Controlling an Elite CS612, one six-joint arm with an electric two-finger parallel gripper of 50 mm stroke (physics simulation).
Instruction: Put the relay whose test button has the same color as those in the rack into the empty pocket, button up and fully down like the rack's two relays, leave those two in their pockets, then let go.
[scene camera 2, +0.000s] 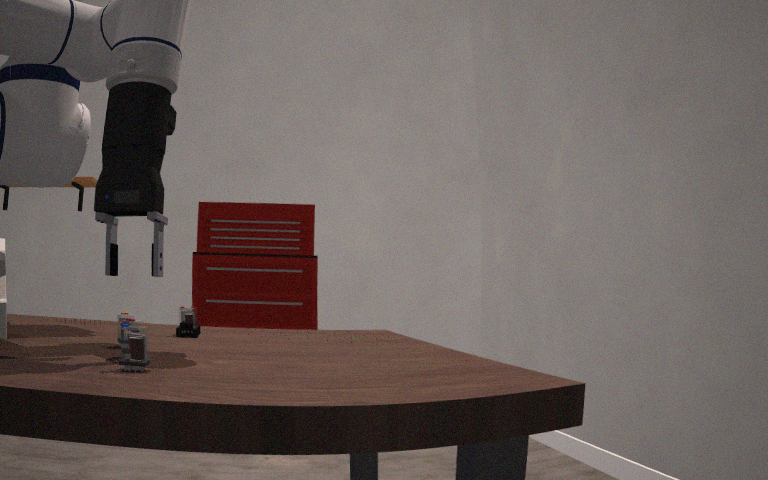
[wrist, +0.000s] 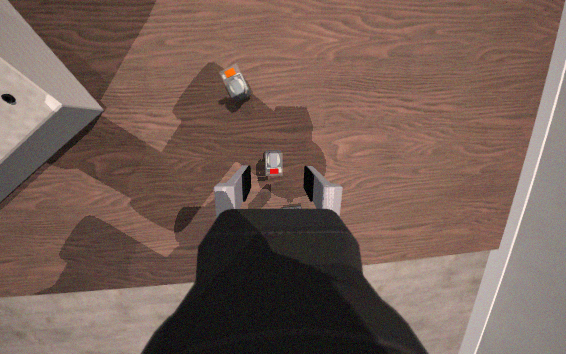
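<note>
Blue-button relay (scene camera 2: 133, 341), visible. Orange-button relay (wrist: 232, 77), visible. My gripper (scene camera 2: 134, 276), also in the wrist view (wrist: 277, 176).
</note>
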